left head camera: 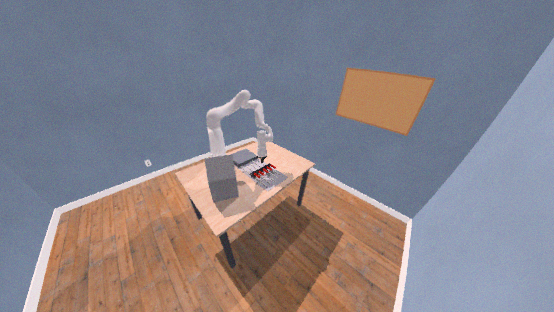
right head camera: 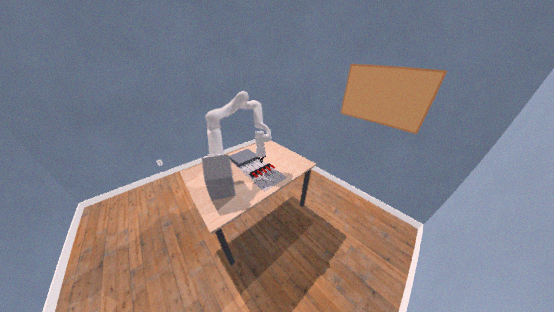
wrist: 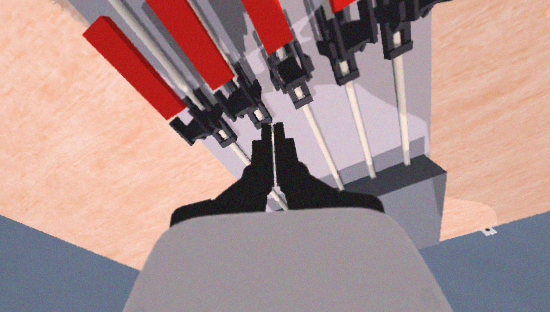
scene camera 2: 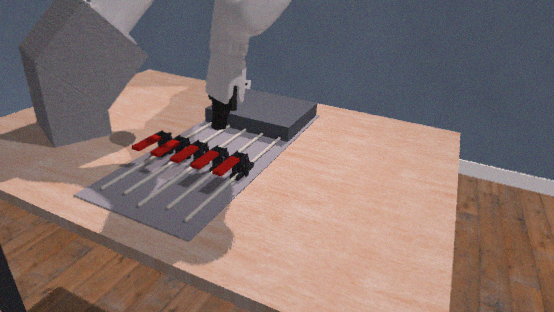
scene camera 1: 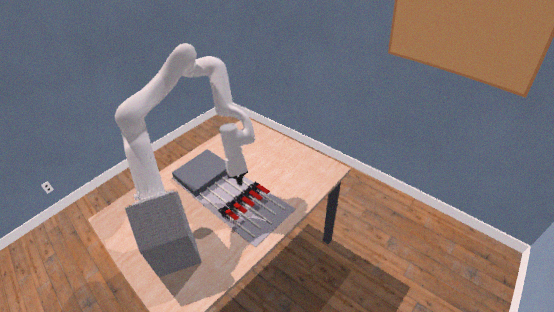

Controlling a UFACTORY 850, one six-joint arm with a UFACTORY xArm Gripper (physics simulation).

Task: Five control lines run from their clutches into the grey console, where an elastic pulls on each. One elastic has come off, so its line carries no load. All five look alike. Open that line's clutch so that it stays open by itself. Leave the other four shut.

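The grey console (scene camera 1: 201, 169) (scene camera 2: 287, 111) (wrist: 415, 215) sits at the back of the grey mat (scene camera 1: 257, 240) (scene camera 2: 187, 232). Pale control lines (wrist: 322, 145) (scene camera 2: 270, 146) run from it to a row of five black clutches with red levers. In scene camera 2, the leftmost lever (scene camera 2: 146, 143), the middle lever (scene camera 2: 184, 153) and the rightmost lever (scene camera 2: 226, 166) point frontward at similar angles. My gripper (left head camera: 262, 160) (right head camera: 261, 159) (scene camera 1: 241, 182) (scene camera 2: 219, 126) (wrist: 272, 137) is shut and empty, between console and clutches. In the wrist view its tips overlap the second line from the left, by that clutch's end; contact is unclear.
The arm stands on a grey block (scene camera 1: 162, 232) (scene camera 2: 75, 75) beside the mat, on a wooden table (scene camera 1: 295, 150) (scene camera 2: 350, 200). The table's front edge runs past the mat's front end. A cork board (left head camera: 385, 100) (right head camera: 392, 97) hangs on the wall.
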